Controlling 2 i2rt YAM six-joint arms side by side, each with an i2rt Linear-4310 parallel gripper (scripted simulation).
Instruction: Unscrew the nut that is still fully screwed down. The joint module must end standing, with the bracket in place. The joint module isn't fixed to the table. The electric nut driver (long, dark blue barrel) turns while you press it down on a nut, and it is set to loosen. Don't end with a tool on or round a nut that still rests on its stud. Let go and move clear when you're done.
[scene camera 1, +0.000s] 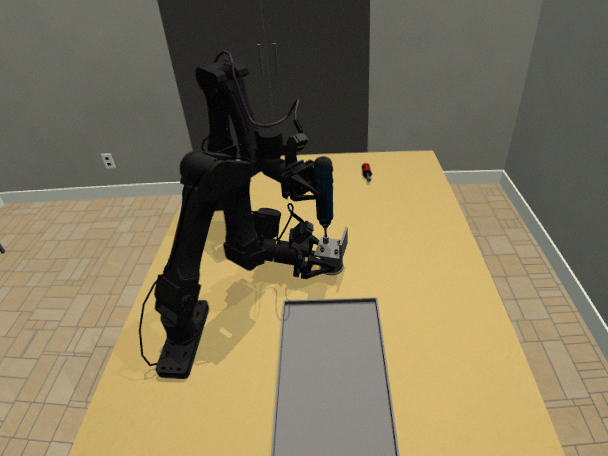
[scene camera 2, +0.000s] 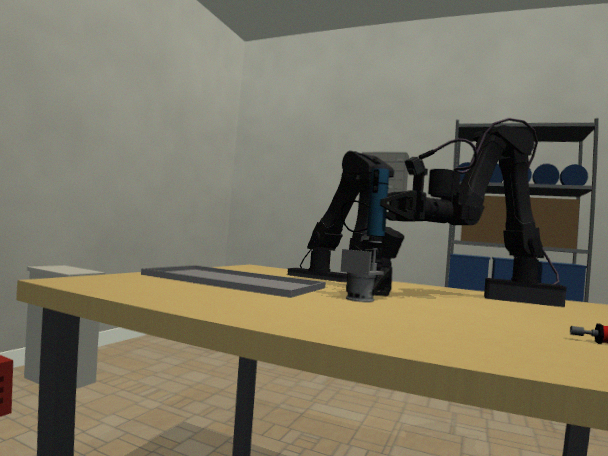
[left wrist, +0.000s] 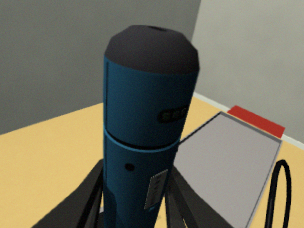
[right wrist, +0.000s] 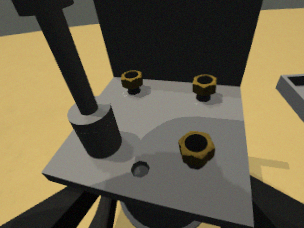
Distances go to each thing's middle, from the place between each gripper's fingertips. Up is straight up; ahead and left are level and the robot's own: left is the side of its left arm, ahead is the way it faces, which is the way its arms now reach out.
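My right hand is 10 mm below the joint module (scene camera 2: 360, 286). Distances from my right hand: socket (right wrist: 92, 118) 60 mm above, 20 mm to the left, 10 mm behind; bracket (right wrist: 170, 50) 50 mm above; grey tray (scene camera 1: 332, 384) 20 mm below, 330 mm to the right, 10 mm behind.
Distances from my left hand: grey tray 21 cm below, 36 cm to the right; joint module 19 cm below, 1 cm ahead, 2 cm to the right; bracket 15 cm below, 1 cm ahead, 2 cm to the right. The left hand is 13 cm above the socket.
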